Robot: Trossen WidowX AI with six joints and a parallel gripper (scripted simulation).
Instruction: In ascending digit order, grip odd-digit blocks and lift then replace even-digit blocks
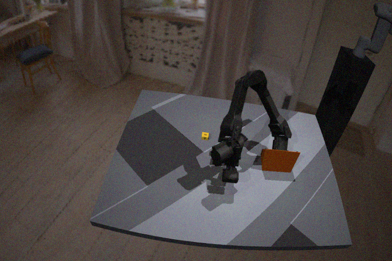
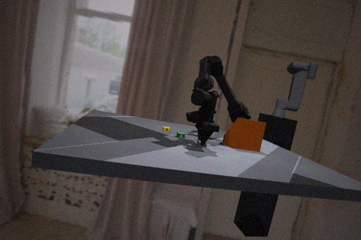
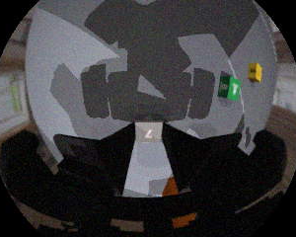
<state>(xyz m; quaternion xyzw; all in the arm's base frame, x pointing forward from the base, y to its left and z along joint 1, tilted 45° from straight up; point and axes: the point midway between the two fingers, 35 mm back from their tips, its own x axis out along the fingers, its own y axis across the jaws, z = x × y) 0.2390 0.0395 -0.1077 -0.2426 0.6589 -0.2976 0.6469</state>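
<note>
Right now the white block is right at my gripper tip. Also, from my gripper tip: yellow block (100 mm ahead, 230 mm to the right); then green block (50 mm ahead, 130 mm to the right).
</note>
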